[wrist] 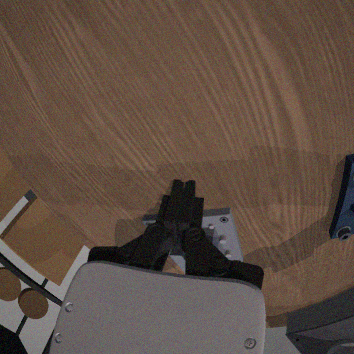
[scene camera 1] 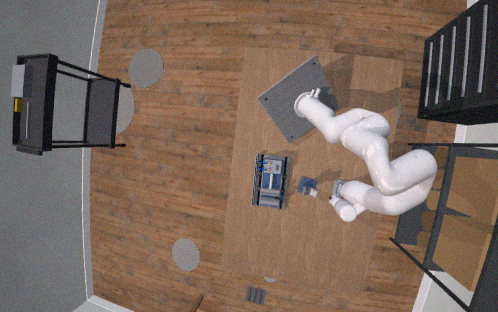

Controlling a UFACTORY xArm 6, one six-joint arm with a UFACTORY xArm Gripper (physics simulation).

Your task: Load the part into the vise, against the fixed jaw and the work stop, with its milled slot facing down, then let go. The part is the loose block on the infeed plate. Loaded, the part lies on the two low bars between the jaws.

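Places are measured from the arm's base along level axes (x ahead, y left, z up), in metres.
Pixels of known places: gripper, between the fingertips: (wrist: 185, 192); arm's base, origin of its link: (wrist: 349, 352) (scene camera 1: 306, 104).
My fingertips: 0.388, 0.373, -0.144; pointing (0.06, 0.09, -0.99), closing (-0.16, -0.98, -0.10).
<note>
For each thing: its top centre in the pictures, then the offset to it from my fingertips, as dx, dy, dz. "pt": a spot on its surface instead.
- vise, centre of its top: (scene camera 1: 269, 184) +0.054, -0.375, +0.094
- infeed plate, a spot on its surface: (wrist: 233, 239) pt -0.059, -0.039, +0.003
- small blue fixture, a spot on its surface: (wrist: 345, 212) pt -0.021, -0.142, +0.005
The vise (scene camera 1: 271, 187) stands on the table left of the arm; its jaws, work stop and low bars are too small to tell apart surely. The infeed plate (scene camera 1: 338, 186) (wrist: 233, 239) is pale grey metal with small pins, partly covered by the arm in the scene view and by the fingers in the wrist view. The loose block is hidden behind the fingers and arm, so its slot direction cannot be seen. My gripper (scene camera 1: 331, 198) (wrist: 185, 192) is shut with nothing between its fingers. In the wrist view its fingers overlap the plate and their tips show past its far edge.
A small blue fixture (scene camera 1: 306, 184) (wrist: 345, 212) stands between the vise and the infeed plate, with a pale piece at its side in the scene view. The arm's grey base plate (scene camera 1: 285, 102) lies behind the vise. A dark frame (scene camera 1: 440, 200) stands at the right.
</note>
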